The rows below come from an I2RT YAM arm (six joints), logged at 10 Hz.
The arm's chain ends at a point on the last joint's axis. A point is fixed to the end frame.
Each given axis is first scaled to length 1.
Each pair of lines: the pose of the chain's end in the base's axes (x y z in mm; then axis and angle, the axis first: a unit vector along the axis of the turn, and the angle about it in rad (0 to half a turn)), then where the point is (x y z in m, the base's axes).
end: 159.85, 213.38, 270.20, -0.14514, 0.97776, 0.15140, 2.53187
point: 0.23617 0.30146 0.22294
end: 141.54, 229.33, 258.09, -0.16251, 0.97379, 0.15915, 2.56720
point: 0.21267 0.32050 0.20864
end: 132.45, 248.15, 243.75, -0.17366, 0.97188, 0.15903, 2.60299
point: 0.19961 0.34054 0.19113
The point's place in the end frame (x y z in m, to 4 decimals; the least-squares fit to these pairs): -0.0464 0.0459 0.1075
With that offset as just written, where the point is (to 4 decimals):
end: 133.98, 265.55, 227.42, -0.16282, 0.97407, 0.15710, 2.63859
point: 0.2005 0.3566 0.1718
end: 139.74, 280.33, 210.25, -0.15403, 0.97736, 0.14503, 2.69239
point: 0.2045 0.3688 0.1487
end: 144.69, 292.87, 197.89, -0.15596, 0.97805, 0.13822, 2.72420
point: 0.2072 0.3805 0.1328
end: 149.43, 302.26, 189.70, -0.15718, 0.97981, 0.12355, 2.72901
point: 0.2122 0.3877 0.1221
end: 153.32, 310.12, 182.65, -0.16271, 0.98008, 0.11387, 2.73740
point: 0.2151 0.3946 0.1129
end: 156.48, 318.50, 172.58, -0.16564, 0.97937, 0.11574, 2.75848
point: 0.2161 0.4034 0.1015
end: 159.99, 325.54, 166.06, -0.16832, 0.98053, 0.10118, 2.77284
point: 0.2189 0.4083 0.0919
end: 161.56, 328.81, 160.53, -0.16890, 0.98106, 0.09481, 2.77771
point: 0.2203 0.4105 0.0851
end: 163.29, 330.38, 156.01, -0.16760, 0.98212, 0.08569, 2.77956
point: 0.2226 0.4104 0.0792
